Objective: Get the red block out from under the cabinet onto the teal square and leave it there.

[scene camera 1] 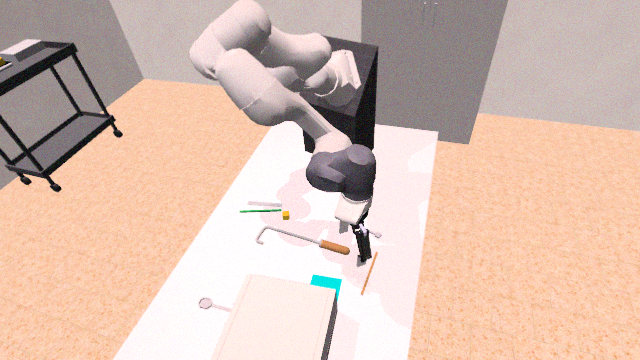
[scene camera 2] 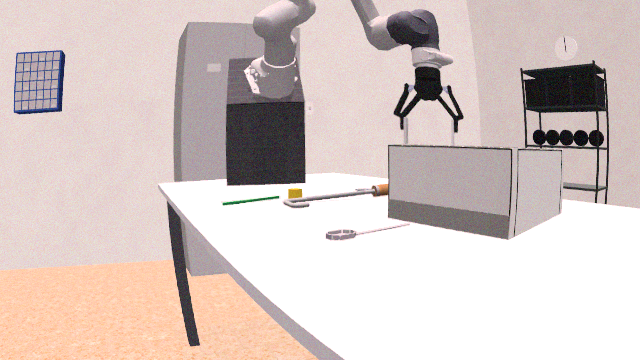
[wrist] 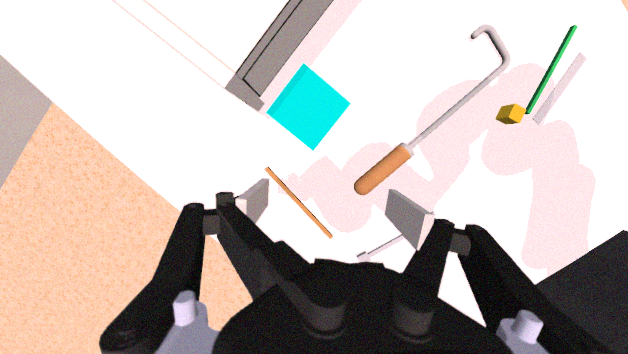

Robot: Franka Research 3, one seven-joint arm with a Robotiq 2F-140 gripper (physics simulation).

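The red block does not show in any view. The pale cabinet (scene camera 1: 285, 320) (scene camera 2: 450, 180) (wrist: 287, 45) stands on the table; the space under it is hidden. The teal square (scene camera 1: 325, 281) (wrist: 310, 107) lies beside the cabinet, partly hidden behind it in scene camera 1. A hook tool with a metal rod and orange-brown handle (scene camera 1: 335, 247) (wrist: 382, 170) lies on the table; its rod (scene camera 2: 335, 195) shows in scene camera 2. My gripper (scene camera 1: 353, 244) (scene camera 2: 430, 132) (wrist: 328, 197) is open and empty, pointing down above the table near the handle's end.
An orange stick (scene camera 1: 369, 274) (wrist: 299, 202) lies near the gripper. A small fork-like tool (scene camera 1: 377, 234) (wrist: 380, 246) lies partly hidden by the gripper. A yellow cube (scene camera 1: 285, 215) (scene camera 2: 295, 193) (wrist: 510, 114) and green stick (scene camera 1: 260, 211) (scene camera 2: 250, 200) (wrist: 551, 70) lie beyond the hook. A ring-ended tool's handle (scene camera 1: 220, 307) (scene camera 2: 380, 229) lies by the cabinet.
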